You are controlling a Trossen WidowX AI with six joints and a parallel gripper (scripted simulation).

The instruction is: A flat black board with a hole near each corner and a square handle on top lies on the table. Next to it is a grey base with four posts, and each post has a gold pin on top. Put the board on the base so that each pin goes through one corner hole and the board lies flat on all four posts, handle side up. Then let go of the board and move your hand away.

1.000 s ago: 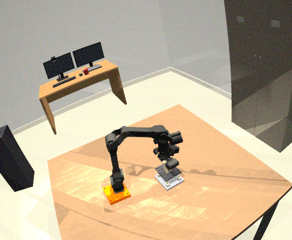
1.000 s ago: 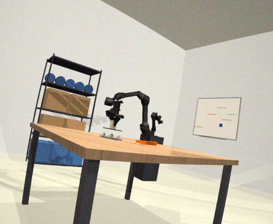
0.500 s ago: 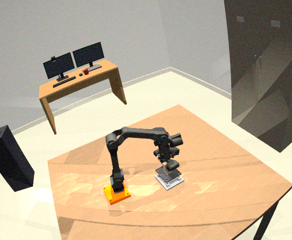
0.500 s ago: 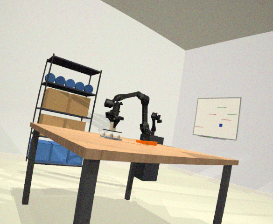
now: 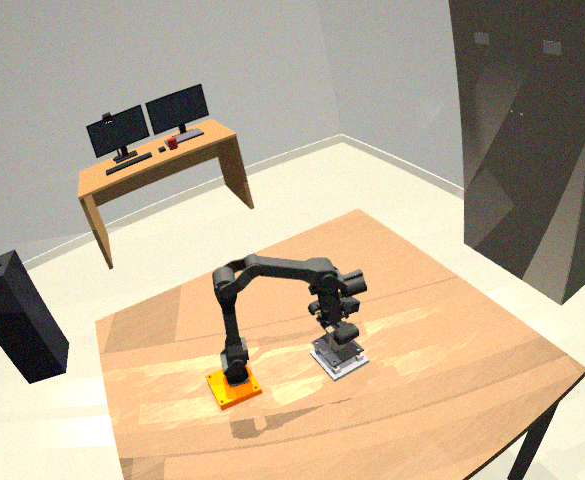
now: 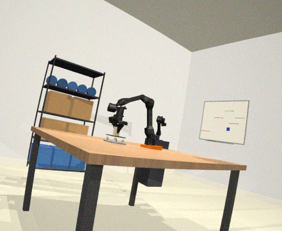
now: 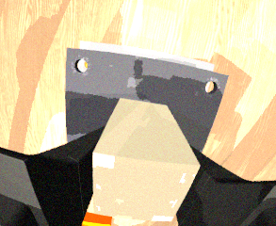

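My gripper tip is 70 mm above the grey base. The rest, counted from my gripper tip: black board 10 mm below.
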